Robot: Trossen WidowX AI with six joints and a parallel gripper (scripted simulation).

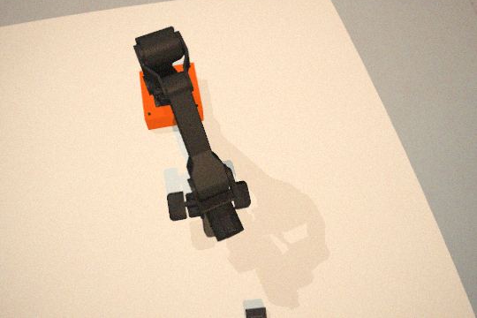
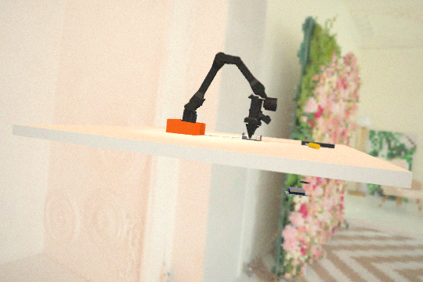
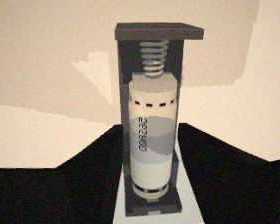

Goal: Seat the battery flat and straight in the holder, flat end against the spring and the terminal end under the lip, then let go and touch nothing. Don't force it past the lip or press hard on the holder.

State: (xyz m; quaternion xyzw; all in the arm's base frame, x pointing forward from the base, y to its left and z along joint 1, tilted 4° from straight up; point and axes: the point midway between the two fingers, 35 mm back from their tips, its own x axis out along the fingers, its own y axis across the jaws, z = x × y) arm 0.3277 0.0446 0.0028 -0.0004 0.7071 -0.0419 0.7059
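My gripper tip is now 10 mm below the battery. From my gripper tip the other things lie so: black bar (340 mm ahead, 30 mm to the left, 10 mm above); yellow-handled screwdriver (290 mm ahead, 120 mm to the right).
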